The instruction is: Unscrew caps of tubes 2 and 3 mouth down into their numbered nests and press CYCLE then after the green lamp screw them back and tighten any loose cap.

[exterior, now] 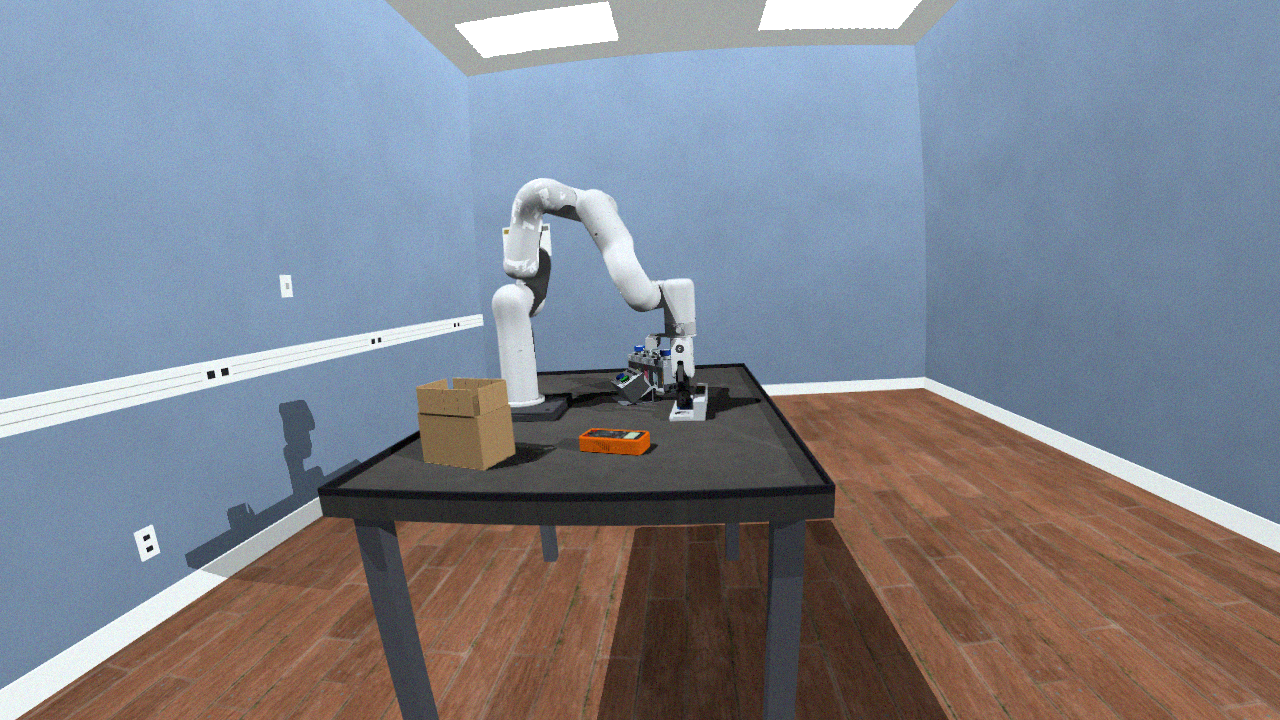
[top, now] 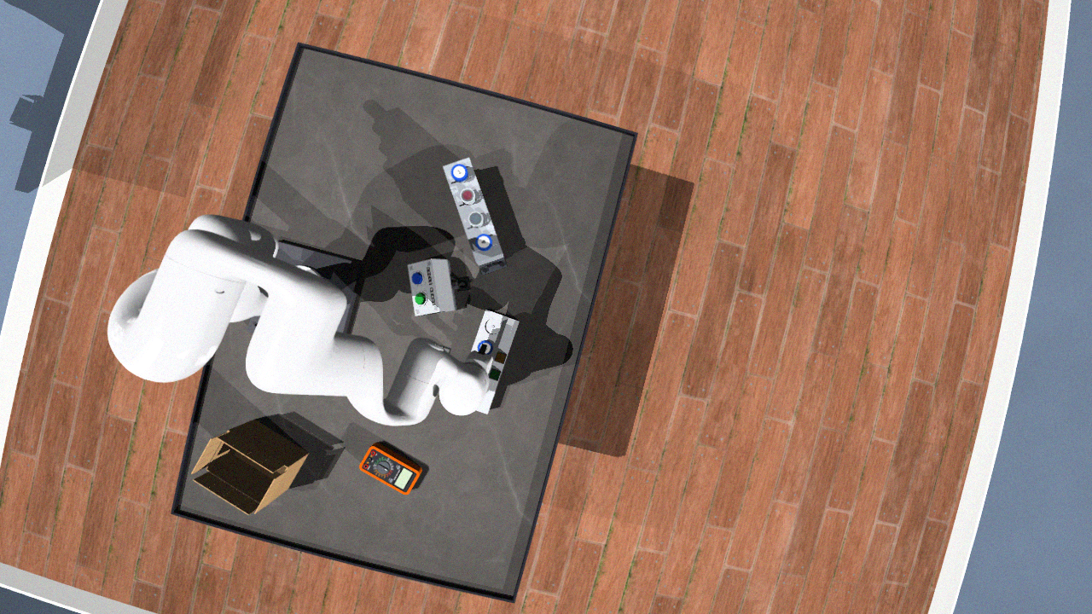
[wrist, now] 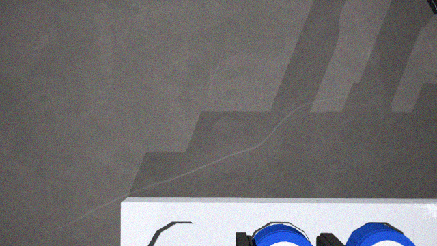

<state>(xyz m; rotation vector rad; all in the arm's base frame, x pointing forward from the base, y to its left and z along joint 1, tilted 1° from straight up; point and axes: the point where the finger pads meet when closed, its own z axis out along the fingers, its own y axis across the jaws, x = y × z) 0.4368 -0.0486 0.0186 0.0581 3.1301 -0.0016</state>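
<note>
My gripper is now 18 cm past the blue cycle key, 16 cm to the right of it and 3 cm below it. Also, from my hand: green ready key (16 cm behind, 12 cm to the left, 3 cm above); raised table edge (22 cm ahead, 7 cm to the left, 3 cm below); key housing (16 cm behind, 14 cm to the left, 1 cm above).
</note>
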